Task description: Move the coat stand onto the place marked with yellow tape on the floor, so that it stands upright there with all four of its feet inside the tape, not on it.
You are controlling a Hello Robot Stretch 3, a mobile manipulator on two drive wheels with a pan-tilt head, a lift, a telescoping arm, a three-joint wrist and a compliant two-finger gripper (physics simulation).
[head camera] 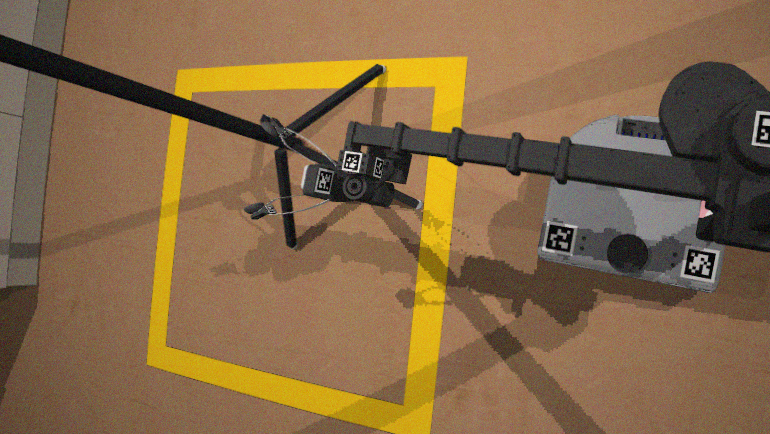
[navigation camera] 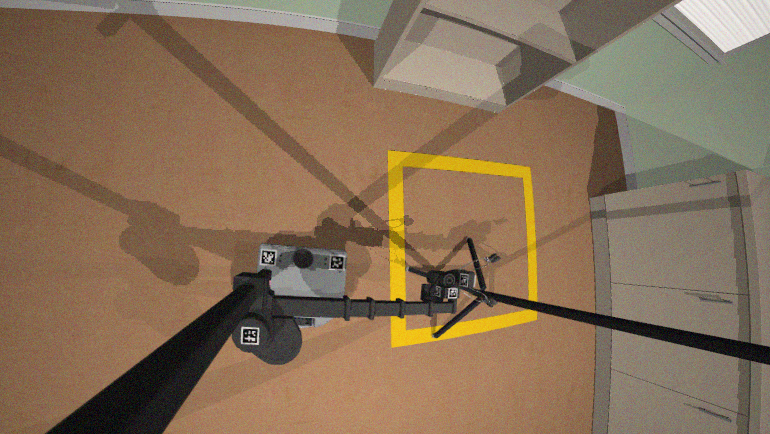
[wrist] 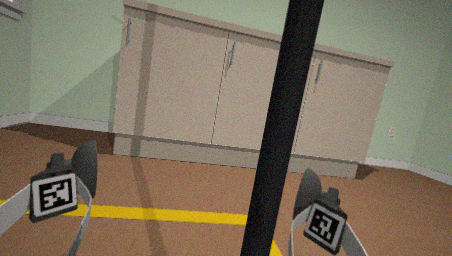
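Seen in the pictures: gripper, fingertip midpoint: [head camera: 254, 166] [navigation camera: 497, 280]; robot's base at its link origin: [head camera: 625, 251] [navigation camera: 302, 257].
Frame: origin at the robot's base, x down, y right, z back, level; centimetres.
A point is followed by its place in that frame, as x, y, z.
The black coat stand [head camera: 161, 99] @[-63.7, 72.9, 10.5] [navigation camera: 620, 323] @[-85.3, 73.0, 10.0] [wrist: 281, 130] appears upright over the yellow tape square [head camera: 170, 226] @[-0.1, 129.0, -17.7] [navigation camera: 396, 215] @[-0.1, 41.9, -22.8] [wrist: 150, 214]. In the head view one foot rests on the top strip, one is inside, and one lies at the right strip's inner edge. The fourth foot is hidden by the pole and a finger. My gripper [head camera: 265, 168] @[-41.5, 68.9, 3.1] [navigation camera: 490, 278] @[-41.5, 68.9, 3.1] [wrist: 202, 173] @[-41.5, 68.9, 3.1] is open. In the wrist view the pole runs between the fingers, close to the right one and far from the left. The fingers do not grip it.
My base [head camera: 582, 204] @[-16.0, 9.9, 7.5] [navigation camera: 323, 280] @[-16.0, 8.3, 7.4] stands outside the tape, with the arm reaching over one strip. A low cabinet [navigation camera: 663, 248] @[-49.4, 191.3, -14.0] [wrist: 175, 90] stands beyond the tape. A pale shelf unit [navigation camera: 431, 95] @[-2.7, 57.1, -89.7] stands at the top of the navigation view.
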